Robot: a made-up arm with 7 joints. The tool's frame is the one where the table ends. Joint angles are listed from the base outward.
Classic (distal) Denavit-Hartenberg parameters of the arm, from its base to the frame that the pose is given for. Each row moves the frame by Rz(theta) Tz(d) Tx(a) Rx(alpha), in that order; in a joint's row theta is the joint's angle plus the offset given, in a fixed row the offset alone. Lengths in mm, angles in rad.
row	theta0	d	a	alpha
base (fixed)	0	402	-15	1.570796
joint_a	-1.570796	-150	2	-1.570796
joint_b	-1.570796	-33	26	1.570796
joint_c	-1.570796	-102	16	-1.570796
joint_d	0	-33	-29	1.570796
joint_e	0	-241	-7	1.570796
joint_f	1.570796	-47	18	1.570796
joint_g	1.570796	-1	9	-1.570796
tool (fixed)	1.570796	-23	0	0
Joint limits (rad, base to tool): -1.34..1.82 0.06..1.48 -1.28..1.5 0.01..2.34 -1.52..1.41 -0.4..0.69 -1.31..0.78
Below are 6 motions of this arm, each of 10 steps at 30 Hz.
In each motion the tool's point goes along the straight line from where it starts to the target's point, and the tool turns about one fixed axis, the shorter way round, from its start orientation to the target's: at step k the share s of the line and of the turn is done. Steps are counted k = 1, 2, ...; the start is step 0. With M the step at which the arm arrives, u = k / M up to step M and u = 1 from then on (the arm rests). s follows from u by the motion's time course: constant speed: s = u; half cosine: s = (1 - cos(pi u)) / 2; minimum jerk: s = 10 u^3 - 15 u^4 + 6 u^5.
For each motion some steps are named. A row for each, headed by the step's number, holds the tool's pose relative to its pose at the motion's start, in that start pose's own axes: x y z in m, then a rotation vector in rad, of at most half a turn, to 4 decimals.
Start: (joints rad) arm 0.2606 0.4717 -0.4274 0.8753 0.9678 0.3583 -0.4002
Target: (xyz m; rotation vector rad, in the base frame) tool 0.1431 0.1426 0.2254 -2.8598 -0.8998 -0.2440
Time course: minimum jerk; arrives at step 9
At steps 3, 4, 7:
3: -0.0104 -0.0009 0.0009 0.0245 -0.0910 -0.0337
4: -0.0196 -0.0017 0.0018 0.0464 -0.1720 -0.0637
7: -0.0456 -0.0039 0.0042 0.1079 -0.4005 -0.1484

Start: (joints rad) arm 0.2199 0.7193 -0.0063 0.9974 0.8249 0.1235 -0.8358
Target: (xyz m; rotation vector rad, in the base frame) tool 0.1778 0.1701 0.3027 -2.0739 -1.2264 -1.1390
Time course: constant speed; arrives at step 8
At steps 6, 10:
6: -0.0165 0.0211 -0.0342 -0.1466 -0.1896 -0.0945
10: -0.0221 0.0282 -0.0456 -0.1955 -0.2528 -0.1259

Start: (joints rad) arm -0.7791 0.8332 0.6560 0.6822 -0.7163 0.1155 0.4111
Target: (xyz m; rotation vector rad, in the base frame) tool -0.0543 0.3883 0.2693 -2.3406 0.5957 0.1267
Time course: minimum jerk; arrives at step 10
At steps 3, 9, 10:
3: -0.0010 -0.0027 0.0010 0.0151 0.0357 -0.0328
9: -0.0062 -0.0162 0.0059 0.0919 0.2171 -0.1991
10: -0.0063 -0.0163 0.0060 0.0927 0.2190 -0.2008

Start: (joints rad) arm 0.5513 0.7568 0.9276 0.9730 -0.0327 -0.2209 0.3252
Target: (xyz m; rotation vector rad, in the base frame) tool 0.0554 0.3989 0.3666 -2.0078 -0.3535 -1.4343
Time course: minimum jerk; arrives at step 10
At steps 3, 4, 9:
3: -0.0035 -0.0062 0.0003 -0.0402 -0.1094 0.0312
4: -0.0068 -0.0120 0.0006 -0.0782 -0.2130 0.0608
9: -0.0212 -0.0375 0.0017 -0.2442 -0.6652 0.1900

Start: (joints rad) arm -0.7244 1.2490 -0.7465 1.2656 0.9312 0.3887 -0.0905
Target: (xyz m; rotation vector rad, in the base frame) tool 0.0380 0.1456 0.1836 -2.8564 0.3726 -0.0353
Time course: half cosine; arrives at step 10
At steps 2, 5, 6, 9, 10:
2: 0.0069 0.0016 -0.0023 0.0046 0.0311 -0.0175
5: 0.0362 0.0082 -0.0121 0.0242 0.1629 -0.0916
6: 0.0474 0.0108 -0.0158 0.0316 0.2132 -0.1199
9: 0.0707 0.0160 -0.0235 0.0471 0.3178 -0.1787
10: 0.0724 0.0164 -0.0241 0.0483 0.3258 -0.1832

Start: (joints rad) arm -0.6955 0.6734 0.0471 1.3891 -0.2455 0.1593 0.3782
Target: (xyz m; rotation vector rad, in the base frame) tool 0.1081 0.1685 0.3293 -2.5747 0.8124 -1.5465
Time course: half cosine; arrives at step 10
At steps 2, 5, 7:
2: 0.0083 -0.0046 -0.0070 0.0191 0.0643 -0.0266
5: 0.0432 -0.0243 -0.0368 0.1000 0.3365 -0.1395
7: 0.0686 -0.0385 -0.0584 0.1587 0.5343 -0.2214

